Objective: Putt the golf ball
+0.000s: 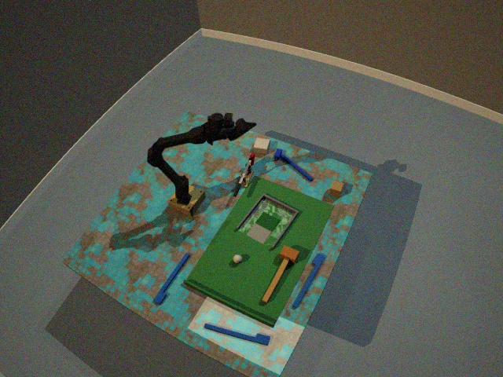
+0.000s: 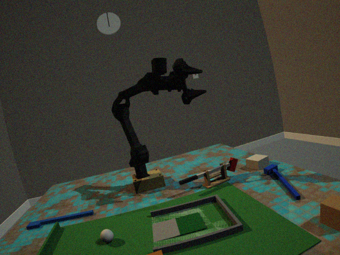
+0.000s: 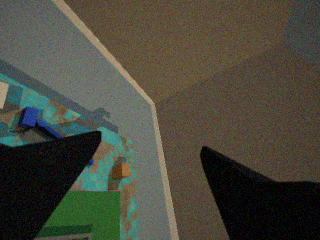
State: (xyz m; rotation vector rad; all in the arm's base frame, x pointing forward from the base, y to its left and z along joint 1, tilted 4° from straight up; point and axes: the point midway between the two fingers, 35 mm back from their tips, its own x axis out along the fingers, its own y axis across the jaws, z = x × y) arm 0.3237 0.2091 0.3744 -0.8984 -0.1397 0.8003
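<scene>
Right now the red putter is 7 cm behind my gripper tip and 38 cm below it. Also, from my gripper tip: green mat 14 cm ahead, 36 cm to the right, 43 cm below; blue hammer 15 cm ahead, 18 cm to the left, 42 cm below; cream block 5 cm behind, 26 cm to the left, 41 cm below.
</scene>
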